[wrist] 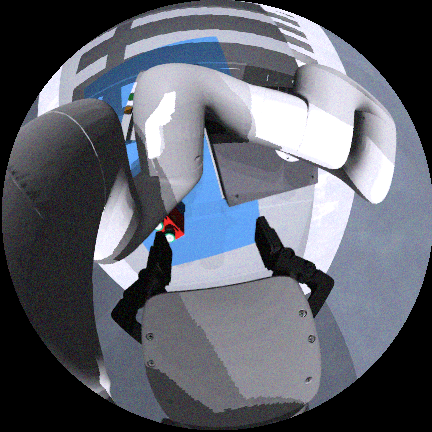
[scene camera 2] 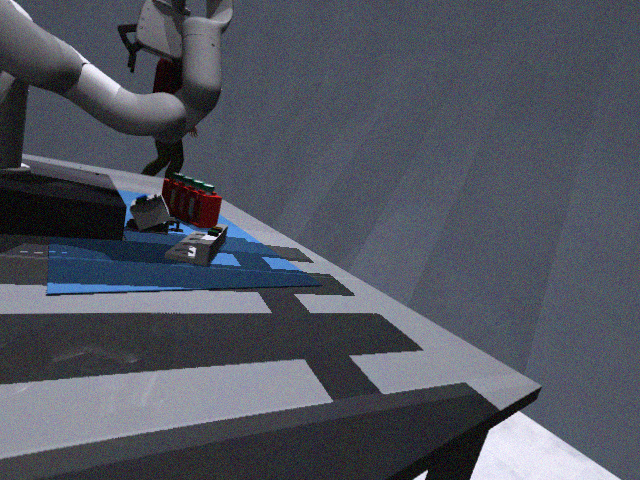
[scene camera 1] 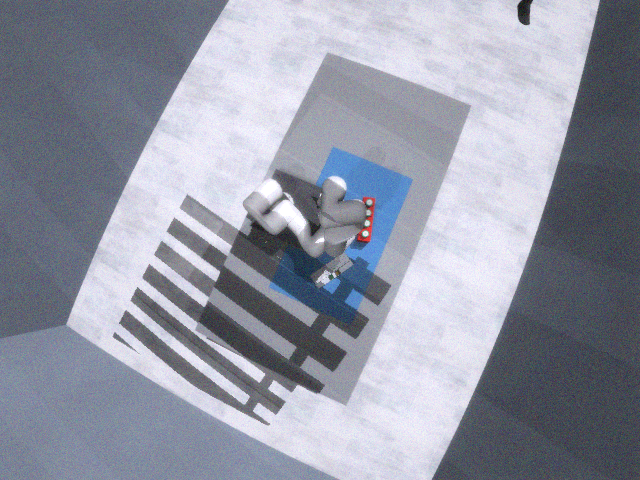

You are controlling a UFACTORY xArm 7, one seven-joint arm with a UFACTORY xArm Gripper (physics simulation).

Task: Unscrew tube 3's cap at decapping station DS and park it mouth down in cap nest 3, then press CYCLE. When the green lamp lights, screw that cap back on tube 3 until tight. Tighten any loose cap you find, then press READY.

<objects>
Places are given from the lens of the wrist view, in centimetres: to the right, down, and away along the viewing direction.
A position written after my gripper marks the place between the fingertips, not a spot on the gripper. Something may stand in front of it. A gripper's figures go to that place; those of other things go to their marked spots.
my gripper (wrist: 211, 234): -1, 2, 14
blue mat (wrist: 211, 227): -2, 5, 58
</objects>
